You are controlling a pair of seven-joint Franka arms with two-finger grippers.
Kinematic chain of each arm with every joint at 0, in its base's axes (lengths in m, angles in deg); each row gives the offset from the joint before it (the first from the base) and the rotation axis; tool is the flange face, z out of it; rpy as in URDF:
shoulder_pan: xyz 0 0 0.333 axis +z
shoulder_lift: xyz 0 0 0 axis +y
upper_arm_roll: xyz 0 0 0.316 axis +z
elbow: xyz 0.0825 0 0 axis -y
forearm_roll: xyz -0.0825 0 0.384 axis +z
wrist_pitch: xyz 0 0 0 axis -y
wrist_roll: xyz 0.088 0 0 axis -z
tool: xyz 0 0 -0.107 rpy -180 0 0
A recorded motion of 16 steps. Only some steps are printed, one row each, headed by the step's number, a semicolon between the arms.
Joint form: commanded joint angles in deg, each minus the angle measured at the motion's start. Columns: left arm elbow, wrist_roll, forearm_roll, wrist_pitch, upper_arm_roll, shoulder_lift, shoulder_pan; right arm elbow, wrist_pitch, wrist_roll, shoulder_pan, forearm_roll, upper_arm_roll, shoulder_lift.
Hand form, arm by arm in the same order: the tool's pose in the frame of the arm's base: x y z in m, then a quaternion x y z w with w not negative. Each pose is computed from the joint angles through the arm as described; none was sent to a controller.
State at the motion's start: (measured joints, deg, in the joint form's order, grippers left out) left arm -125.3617 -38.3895 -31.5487 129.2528 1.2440 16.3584 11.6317; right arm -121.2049 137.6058 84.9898 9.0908 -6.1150 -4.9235 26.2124
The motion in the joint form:
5: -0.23 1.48 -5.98 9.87 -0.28 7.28 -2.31; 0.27 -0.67 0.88 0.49 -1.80 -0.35 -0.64
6: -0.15 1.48 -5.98 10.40 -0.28 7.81 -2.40; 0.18 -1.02 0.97 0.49 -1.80 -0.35 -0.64
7: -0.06 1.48 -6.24 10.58 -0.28 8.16 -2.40; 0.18 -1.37 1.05 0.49 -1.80 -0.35 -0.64
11: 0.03 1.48 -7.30 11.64 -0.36 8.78 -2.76; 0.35 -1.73 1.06 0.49 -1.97 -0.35 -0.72
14: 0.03 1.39 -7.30 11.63 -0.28 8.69 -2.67; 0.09 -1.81 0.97 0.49 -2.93 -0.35 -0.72
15: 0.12 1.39 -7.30 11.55 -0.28 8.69 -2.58; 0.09 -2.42 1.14 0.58 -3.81 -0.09 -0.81
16: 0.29 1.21 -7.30 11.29 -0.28 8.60 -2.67; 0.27 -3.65 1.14 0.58 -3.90 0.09 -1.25
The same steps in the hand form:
5: 0.5298 0.0943 0.1813 0.76079 0.61654 -0.12302 0.16104; 0.5594 0.0402 0.1887 0.78904 -0.60542 -0.01419 0.10331
6: 0.5298 0.0942 0.1773 0.76072 0.61742 -0.12195 0.15886; 0.5581 0.0400 0.1878 0.78821 -0.60596 -0.01671 0.10612
7: 0.5298 0.0945 0.1747 0.75903 0.61936 -0.12255 0.15890; 0.5574 0.0398 0.1873 0.78745 -0.60648 -0.01865 0.10841
11: 0.5309 0.0921 0.1704 0.75507 0.62435 -0.11904 0.16092; 0.5580 0.0397 0.1887 0.78782 -0.60574 -0.01849 0.10990
14: 0.5308 0.0937 0.1712 0.75384 0.62593 -0.11822 0.16114; 0.5561 0.0393 0.1871 0.79177 -0.59953 -0.01704 0.11564
15: 0.5312 0.0945 0.1716 0.75347 0.62626 -0.11811 0.16165; 0.5548 0.0422 0.1872 0.79540 -0.59347 -0.01677 0.12189
16: 0.5325 0.0934 0.1732 0.75332 0.62607 -0.11879 0.16259; 0.5545 0.0435 0.1911 0.79554 -0.59230 -0.01985 0.12610

